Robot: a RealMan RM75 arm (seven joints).
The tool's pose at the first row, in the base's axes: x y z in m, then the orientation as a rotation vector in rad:
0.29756 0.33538 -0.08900 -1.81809 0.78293 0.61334
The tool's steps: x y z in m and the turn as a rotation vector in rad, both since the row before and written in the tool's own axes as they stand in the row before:
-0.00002 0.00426 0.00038 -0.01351 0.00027 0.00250
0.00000 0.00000 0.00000 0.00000 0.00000 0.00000
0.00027 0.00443 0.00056 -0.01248 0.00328 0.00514
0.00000 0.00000 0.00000 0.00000 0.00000 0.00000
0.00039 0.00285 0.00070 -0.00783 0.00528 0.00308
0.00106 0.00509 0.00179 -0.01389 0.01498 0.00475
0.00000 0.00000 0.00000 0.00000 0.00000 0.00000
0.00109 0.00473 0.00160 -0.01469 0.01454 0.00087
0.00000 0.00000 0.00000 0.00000 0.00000 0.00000
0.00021 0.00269 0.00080 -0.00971 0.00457 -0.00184
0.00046 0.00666 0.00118 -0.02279 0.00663 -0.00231
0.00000 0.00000 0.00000 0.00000 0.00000 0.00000
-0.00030 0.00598 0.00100 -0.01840 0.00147 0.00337
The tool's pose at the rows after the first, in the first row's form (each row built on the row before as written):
0.29433 0.33459 -0.09169 -1.82978 0.78307 0.62138
0.29433 0.33459 -0.09169 -1.82978 0.78307 0.62138
0.29114 0.33380 -0.09473 -1.84109 0.78791 0.62800
0.29114 0.33380 -0.09473 -1.84109 0.78791 0.62800
0.28920 0.33352 -0.09695 -1.84966 0.79293 0.62924
0.28592 0.33340 -0.10136 -1.86757 0.80484 0.62600
0.28592 0.33340 -0.10136 -1.86757 0.80484 0.62600
0.28293 0.33312 -0.10549 -1.88714 0.81253 0.62105
0.28293 0.33312 -0.10549 -1.88714 0.81253 0.62105
0.28097 0.33292 -0.10750 -1.89854 0.81197 0.62078
0.27615 0.33164 -0.11209 -1.92285 0.80996 0.62504
0.27615 0.33164 -0.11209 -1.92285 0.80996 0.62504
0.27137 0.33050 -0.11565 -1.93917 0.81111 0.63521

